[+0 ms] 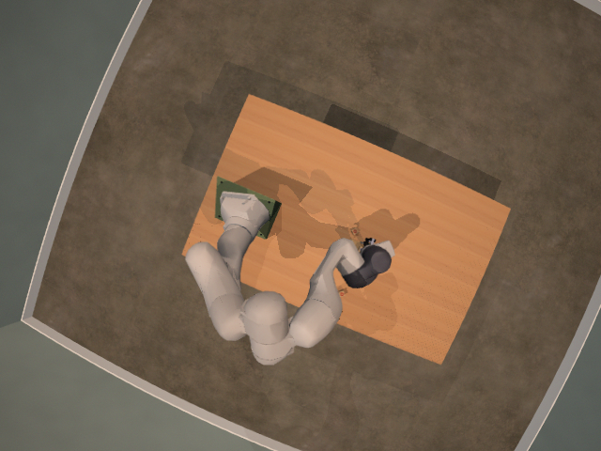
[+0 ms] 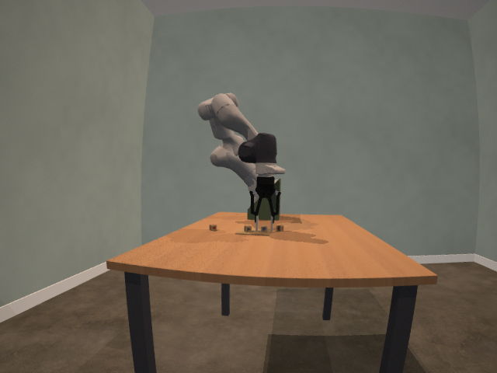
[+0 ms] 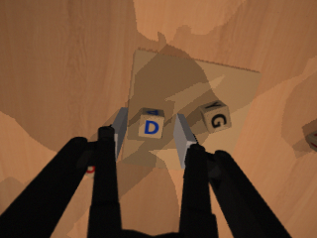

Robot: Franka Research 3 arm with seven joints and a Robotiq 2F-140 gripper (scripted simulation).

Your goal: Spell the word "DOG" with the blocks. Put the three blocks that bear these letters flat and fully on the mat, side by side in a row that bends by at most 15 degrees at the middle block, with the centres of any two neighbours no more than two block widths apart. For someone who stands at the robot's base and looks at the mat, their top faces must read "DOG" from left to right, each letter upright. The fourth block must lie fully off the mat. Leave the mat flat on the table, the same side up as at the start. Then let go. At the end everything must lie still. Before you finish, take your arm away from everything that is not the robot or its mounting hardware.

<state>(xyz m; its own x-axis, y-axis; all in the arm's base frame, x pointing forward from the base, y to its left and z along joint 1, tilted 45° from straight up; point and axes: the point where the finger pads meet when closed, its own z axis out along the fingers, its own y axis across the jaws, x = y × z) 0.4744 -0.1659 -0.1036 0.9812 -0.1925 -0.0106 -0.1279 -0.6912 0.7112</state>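
The mat lies 40 mm to the right of my hand and 40 mm below it. The rest, counted from my hand: G block (70 mm to the right, 20 mm below, 10 mm ahead).
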